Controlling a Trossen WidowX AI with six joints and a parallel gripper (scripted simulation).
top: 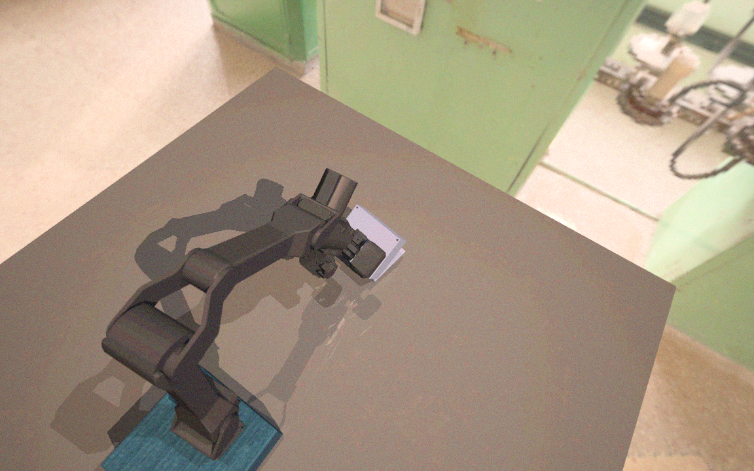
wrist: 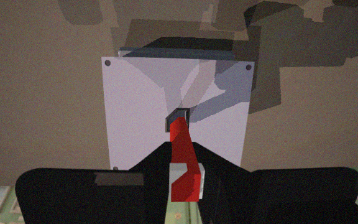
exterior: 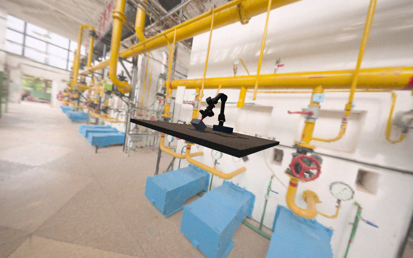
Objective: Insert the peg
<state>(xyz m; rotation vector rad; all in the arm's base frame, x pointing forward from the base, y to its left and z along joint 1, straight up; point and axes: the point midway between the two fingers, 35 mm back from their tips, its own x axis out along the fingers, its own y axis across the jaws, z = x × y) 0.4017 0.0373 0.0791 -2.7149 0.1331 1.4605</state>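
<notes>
Now: the sloped panel 4 cm ahead of my gripper tip and 7 cm below it. The rest, counted from my gripper tip: red square peg (1 cm behind, 1 cm above).
</notes>
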